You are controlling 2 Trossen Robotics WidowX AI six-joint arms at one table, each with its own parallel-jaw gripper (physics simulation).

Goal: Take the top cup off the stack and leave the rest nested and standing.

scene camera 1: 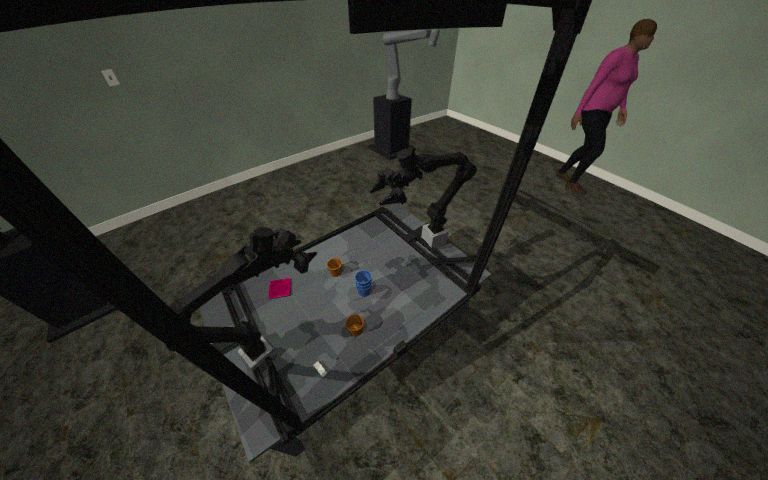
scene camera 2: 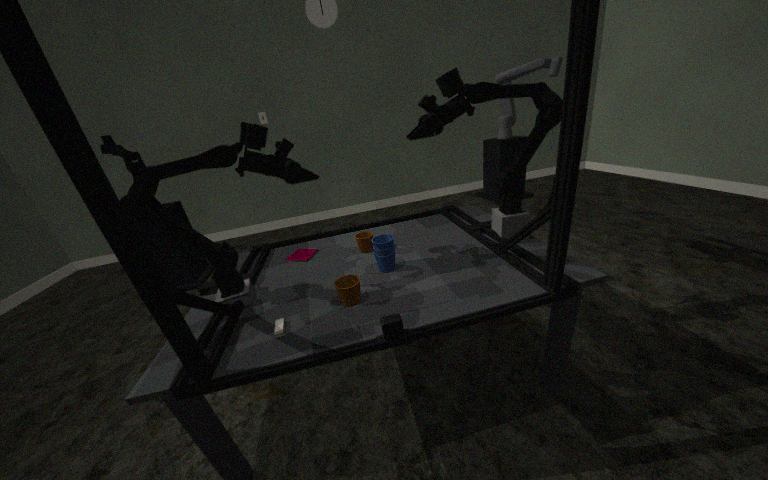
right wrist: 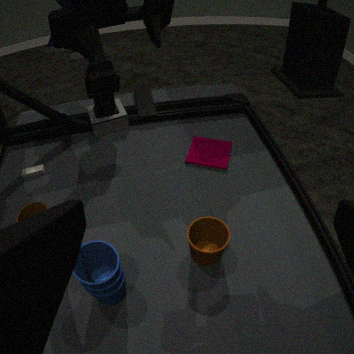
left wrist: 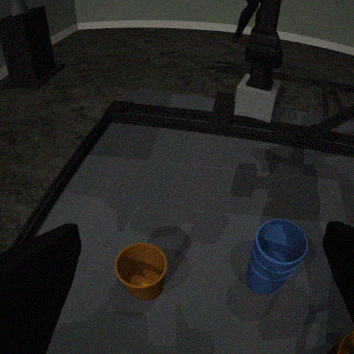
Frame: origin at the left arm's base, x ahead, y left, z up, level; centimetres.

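Seen in the pictures: left gripper, fingertip midpoint: (scene camera 1: pixel 308 247) (scene camera 2: pixel 315 175) (right wrist: pixel 126 51) (left wrist: pixel 205 237); right gripper, fingertip midpoint: (scene camera 1: pixel 374 198) (scene camera 2: pixel 408 138) (right wrist: pixel 215 214); left arm's base, origin of the base link: (scene camera 1: pixel 255 349) (scene camera 2: pixel 232 290) (right wrist: pixel 105 109); right arm's base, origin of the base link: (scene camera 1: pixel 435 228) (scene camera 2: pixel 510 211) (left wrist: pixel 259 83).
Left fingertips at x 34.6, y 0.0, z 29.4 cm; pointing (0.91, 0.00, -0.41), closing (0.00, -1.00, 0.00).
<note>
Offsets run from my left fingertips to a thing's top centre. "spot": to the spot under its first point.
A stack of nested blue cups {dy -12.4, dx +14.5, dz -22.2 cm} (scene camera 1: pixel 363 284) (scene camera 2: pixel 384 254) (left wrist: pixel 275 257) (right wrist: pixel 102 272) stands upright near the middle of the table. Its top cup's open rim shows, with the rims of lower cups below it. My left gripper (scene camera 1: pixel 308 259) (scene camera 2: pixel 317 177) (left wrist: pixel 205 237) is open and empty, high above the table, to the left of the stack in both scene views. My right gripper (scene camera 1: pixel 378 195) (scene camera 2: pixel 408 137) (right wrist: pixel 215 214) is open and empty, high above the table. In the right wrist view its left finger is close beside the stack's image; both grippers are apart from the cups.
One orange cup {dy +6.2, dx +13.9, dz -26.9 cm} (scene camera 1: pixel 334 267) (scene camera 2: pixel 364 241) (left wrist: pixel 142 272) (right wrist: pixel 208 240) stands behind the stack in scene camera 2, another orange cup {dy -22.6, dx -1.9, dz -26.9 cm} (scene camera 1: pixel 355 324) (scene camera 2: pixel 347 290) in front. A pink square {spot: dy +19.6, dx -10.6, dz -32.8 cm} (scene camera 1: pixel 279 288) (scene camera 2: pixel 301 254) (right wrist: pixel 210 152) and a small white block {dy -23.2, dx -22.4, dz -32.4 cm} (scene camera 1: pixel 320 369) (scene camera 2: pixel 279 326) (right wrist: pixel 33 170) lie farther left in the scene views.
</note>
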